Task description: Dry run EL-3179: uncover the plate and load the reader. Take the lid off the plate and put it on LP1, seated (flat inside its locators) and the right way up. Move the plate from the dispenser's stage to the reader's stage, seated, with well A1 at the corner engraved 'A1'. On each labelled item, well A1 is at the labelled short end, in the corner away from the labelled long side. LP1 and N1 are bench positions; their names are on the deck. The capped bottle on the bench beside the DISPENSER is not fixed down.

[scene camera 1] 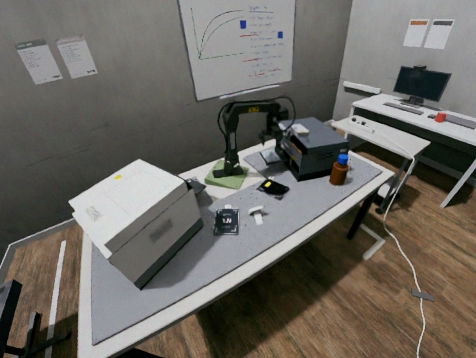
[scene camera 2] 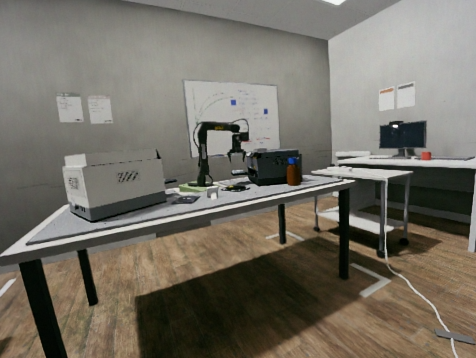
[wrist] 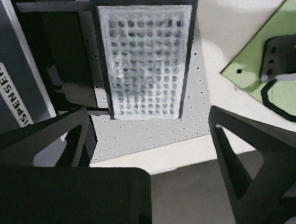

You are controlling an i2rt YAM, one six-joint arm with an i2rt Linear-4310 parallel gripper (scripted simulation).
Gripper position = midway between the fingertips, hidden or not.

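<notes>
There's a plate (wrist: 145, 83) to be seen here, and you'd see the gripper (wrist: 148, 112) too.
</notes>
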